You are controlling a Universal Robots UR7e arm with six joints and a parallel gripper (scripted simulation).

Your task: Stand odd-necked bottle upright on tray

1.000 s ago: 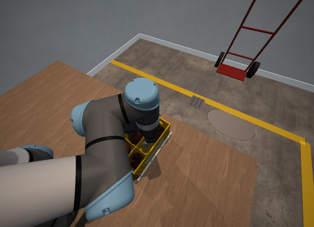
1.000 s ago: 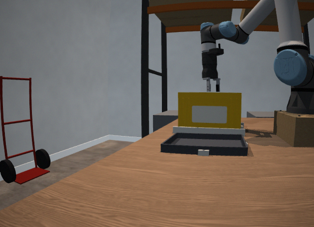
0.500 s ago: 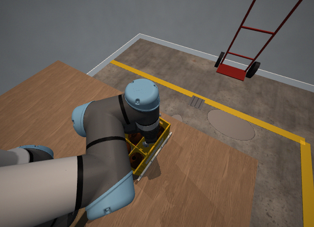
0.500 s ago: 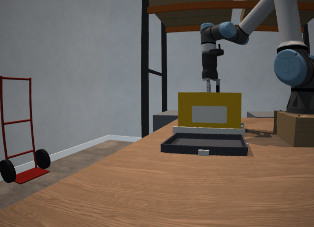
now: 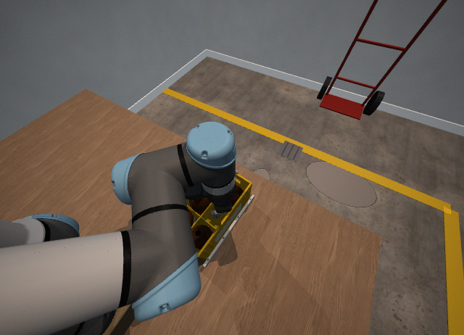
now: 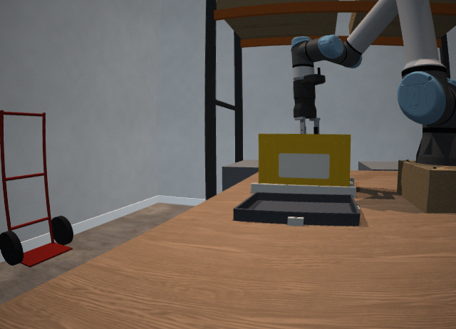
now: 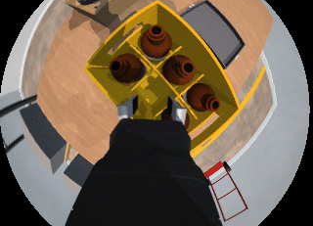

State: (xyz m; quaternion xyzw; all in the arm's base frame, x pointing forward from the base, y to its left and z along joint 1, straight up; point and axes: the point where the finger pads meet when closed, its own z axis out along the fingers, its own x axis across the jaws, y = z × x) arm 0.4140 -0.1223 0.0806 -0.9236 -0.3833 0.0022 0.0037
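Right now the yellow crate is 40 mm to the left of my hand and 100 mm below it. Round my hand: glass bottle: 90 mm behind, 100 mm below; dark tray: 20 mm behind, 340 mm to the left, 170 mm below.
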